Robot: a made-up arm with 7 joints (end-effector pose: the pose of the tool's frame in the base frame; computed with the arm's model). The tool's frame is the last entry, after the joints. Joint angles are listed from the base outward.
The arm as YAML. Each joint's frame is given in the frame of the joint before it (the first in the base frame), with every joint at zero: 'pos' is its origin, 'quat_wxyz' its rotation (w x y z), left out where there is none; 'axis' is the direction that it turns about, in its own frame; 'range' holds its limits. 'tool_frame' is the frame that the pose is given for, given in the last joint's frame.
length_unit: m
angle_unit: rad
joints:
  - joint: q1
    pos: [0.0, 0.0, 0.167]
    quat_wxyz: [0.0, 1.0, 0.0, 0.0]
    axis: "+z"
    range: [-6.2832, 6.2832]
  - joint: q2
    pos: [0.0, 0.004, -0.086]
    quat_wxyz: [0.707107, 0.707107, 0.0, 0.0]
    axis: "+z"
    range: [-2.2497, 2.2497]
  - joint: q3
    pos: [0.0, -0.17, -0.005]
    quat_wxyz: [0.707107, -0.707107, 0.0, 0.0]
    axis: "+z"
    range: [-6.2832, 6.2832]
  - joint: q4
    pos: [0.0, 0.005, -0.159]
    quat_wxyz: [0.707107, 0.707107, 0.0, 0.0]
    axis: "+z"
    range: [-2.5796, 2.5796]
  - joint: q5
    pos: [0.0, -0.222, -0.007]
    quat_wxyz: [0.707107, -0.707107, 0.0, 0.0]
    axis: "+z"
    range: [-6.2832, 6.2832]
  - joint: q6
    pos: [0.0, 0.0, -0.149]
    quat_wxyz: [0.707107, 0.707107, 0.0, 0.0]
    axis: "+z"
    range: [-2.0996, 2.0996]
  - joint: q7
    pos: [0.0, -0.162, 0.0]
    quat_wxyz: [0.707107, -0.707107, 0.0, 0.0]
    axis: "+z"
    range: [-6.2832, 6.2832]
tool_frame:
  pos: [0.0, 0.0, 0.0]
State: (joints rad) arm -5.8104 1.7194 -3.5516 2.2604 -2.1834 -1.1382 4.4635
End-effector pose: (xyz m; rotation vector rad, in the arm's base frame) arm 0.0272 -0.0152 0.5658 1.9854 -0.2027 0.4745
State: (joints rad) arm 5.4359 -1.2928 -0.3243 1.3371 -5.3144 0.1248 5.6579
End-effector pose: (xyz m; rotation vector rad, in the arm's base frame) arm -0.2867 -0.1289 0.8567 2.7804 0.8185 0.0325
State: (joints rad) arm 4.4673 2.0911 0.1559 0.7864 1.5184 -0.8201 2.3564
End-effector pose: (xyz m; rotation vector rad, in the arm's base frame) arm -0.1422 0.3881 -0.3845 0.9966 0.1959 2.5911
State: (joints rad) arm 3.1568 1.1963 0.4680 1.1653 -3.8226 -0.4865 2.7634
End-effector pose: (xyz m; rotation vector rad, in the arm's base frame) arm -0.6093 0.2101 0.0010 -0.0366 0.4410 -1.0251
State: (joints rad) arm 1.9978 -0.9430 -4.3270 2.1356 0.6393 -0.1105 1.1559
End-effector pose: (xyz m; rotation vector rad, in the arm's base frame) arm -0.3323 0.3130 0.1460 0.4457 0.9724 0.4445
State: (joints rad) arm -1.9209 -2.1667 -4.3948 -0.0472 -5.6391 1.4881 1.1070
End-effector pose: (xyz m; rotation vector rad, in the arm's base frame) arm 0.2529 -0.4587 -0.2649 -0.4637 -0.9075 2.6073
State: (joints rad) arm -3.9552 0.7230 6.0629 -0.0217 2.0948 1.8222 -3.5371
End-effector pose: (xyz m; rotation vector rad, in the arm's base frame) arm -0.3976 -0.1703 0.7803 1.4159 -1.2191 1.7001
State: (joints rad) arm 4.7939 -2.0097 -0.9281 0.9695 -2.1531 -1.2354 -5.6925
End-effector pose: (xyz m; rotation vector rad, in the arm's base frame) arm -0.2736 -0.5807 0.3576 -0.1815 3.1145 0.3057
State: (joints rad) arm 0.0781 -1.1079 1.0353 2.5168 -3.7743 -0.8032 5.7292
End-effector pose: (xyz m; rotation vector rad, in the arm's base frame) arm 0.1618 -0.1707 0.3384 1.5521 -0.6437 -1.5488
